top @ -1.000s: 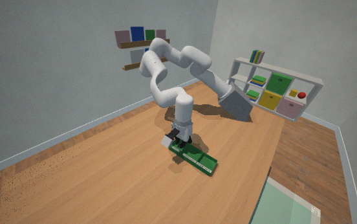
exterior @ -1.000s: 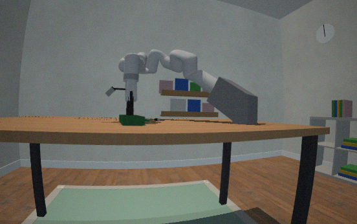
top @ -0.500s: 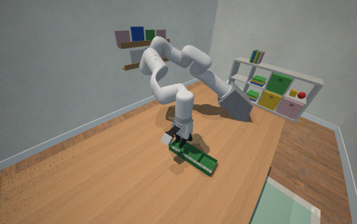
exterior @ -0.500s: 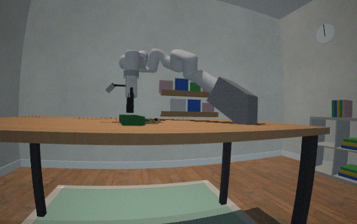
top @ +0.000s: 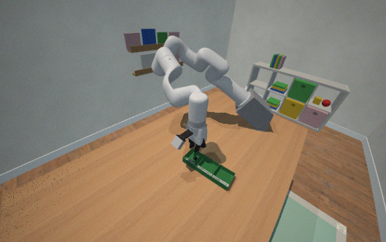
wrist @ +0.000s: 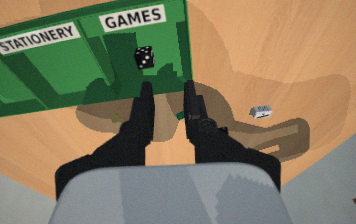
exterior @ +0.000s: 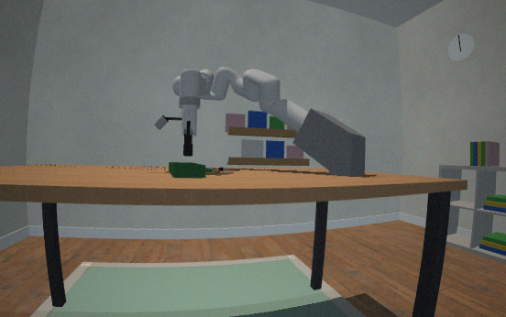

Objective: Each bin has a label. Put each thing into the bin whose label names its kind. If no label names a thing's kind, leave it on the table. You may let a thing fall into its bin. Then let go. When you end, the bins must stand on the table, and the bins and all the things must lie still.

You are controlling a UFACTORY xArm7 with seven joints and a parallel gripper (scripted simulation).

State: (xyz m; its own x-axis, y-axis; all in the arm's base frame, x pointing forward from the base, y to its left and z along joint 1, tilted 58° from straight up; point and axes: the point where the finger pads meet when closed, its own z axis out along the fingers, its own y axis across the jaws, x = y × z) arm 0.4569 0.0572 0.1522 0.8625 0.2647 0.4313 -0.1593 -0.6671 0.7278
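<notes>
My gripper is now 130 mm to the left of the white-grey piece, 110 mm past it and 70 mm above it. The rest, counted from my hand: black die: 60 mm below, 20 mm to the left, 20 mm ahead; yellow piece: 90 mm to the left, 80 mm behind, 70 mm below; green battery: 80 mm behind, 70 mm below, 20 mm to the right.
</notes>
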